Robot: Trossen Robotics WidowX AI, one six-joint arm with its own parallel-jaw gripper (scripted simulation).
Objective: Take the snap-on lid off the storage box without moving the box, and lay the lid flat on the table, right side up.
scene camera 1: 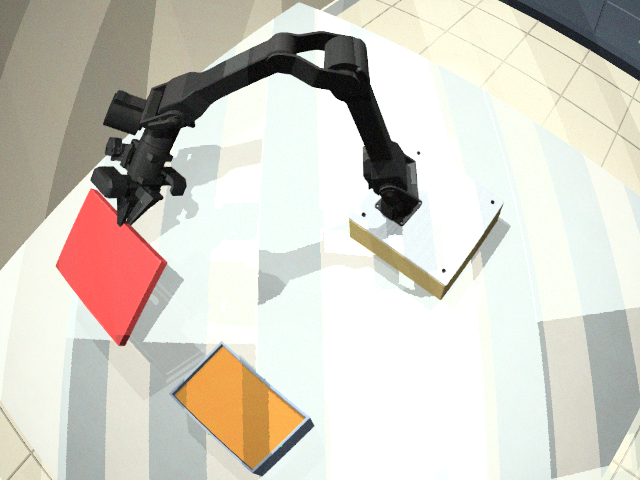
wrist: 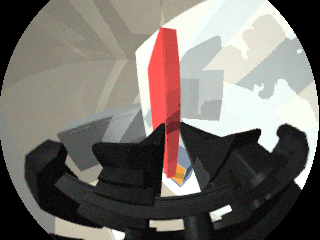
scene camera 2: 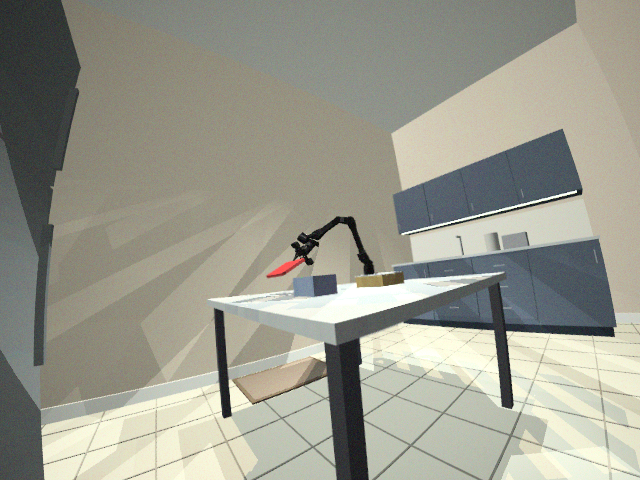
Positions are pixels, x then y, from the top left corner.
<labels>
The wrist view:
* my gripper: 171,125
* red lid: 163,70, held by my gripper
</labels>
